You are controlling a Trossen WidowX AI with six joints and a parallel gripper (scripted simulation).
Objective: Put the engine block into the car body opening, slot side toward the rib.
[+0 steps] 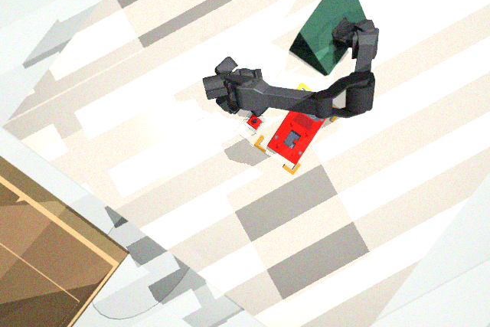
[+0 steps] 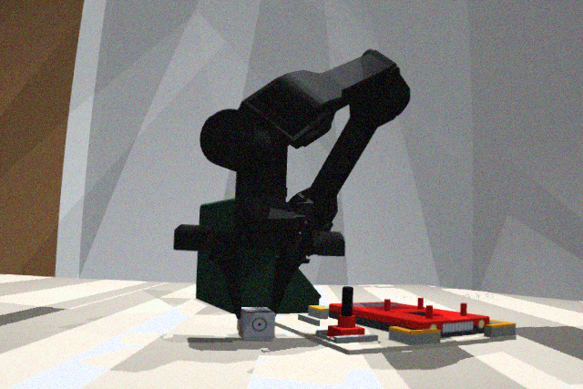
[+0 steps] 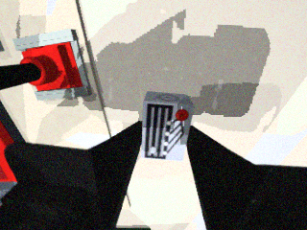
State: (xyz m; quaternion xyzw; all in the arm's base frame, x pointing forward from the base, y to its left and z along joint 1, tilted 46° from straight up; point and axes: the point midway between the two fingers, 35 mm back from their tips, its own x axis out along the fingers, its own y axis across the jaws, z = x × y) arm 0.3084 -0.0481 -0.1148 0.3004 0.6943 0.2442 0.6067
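My gripper tip is now 9 cm to the right of the black peg, 5 cm short of it and 1 cm below it. Also, from my gripper tip: engine block: 1 cm below.
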